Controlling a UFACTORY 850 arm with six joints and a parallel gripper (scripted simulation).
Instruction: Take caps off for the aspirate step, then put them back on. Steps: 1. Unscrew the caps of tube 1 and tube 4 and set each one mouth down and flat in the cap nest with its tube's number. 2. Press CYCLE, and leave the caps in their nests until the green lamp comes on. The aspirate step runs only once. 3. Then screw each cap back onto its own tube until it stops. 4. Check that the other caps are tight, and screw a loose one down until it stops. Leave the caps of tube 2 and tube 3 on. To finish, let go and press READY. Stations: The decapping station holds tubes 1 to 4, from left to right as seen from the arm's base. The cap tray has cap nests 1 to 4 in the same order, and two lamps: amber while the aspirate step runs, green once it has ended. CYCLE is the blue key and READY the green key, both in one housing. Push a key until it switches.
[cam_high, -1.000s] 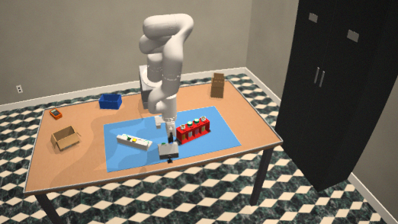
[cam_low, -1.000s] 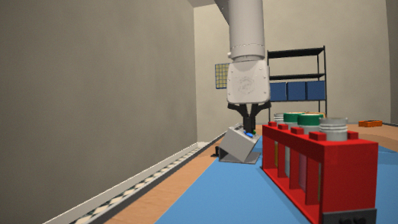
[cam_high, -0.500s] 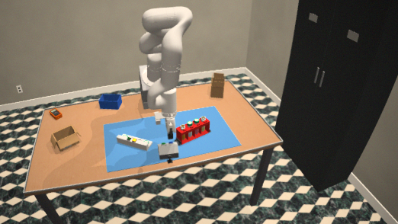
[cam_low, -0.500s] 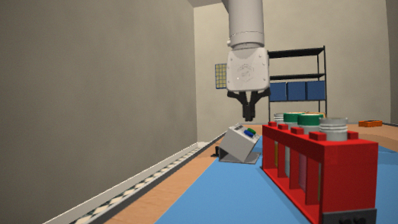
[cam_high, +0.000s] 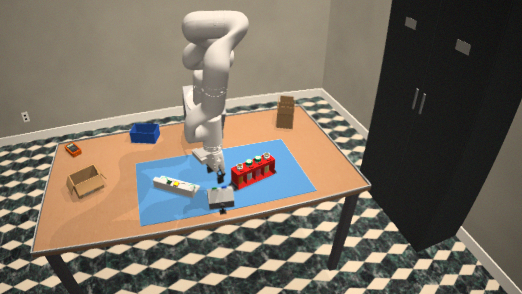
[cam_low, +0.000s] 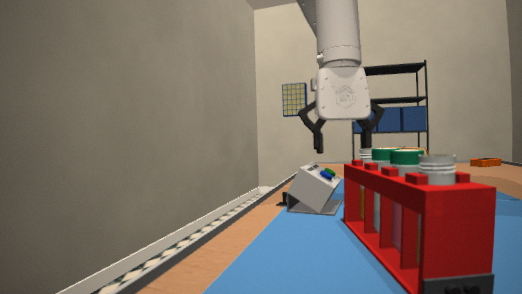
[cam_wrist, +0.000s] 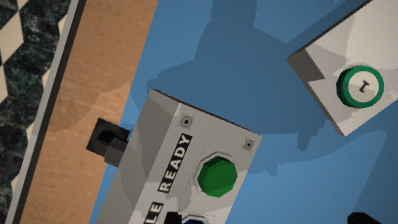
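The green ready key is 30 mm ahead of my hand, 10 mm to the right of it and 50 mm below it. Also, from my hand: green cap: 60 mm behind, 120 mm to the right, 100 mm below; then key housing: 50 mm ahead, 10 mm to the left, 60 mm below; then blue cycle key: 30 mm ahead, 30 mm to the left, 50 mm below.
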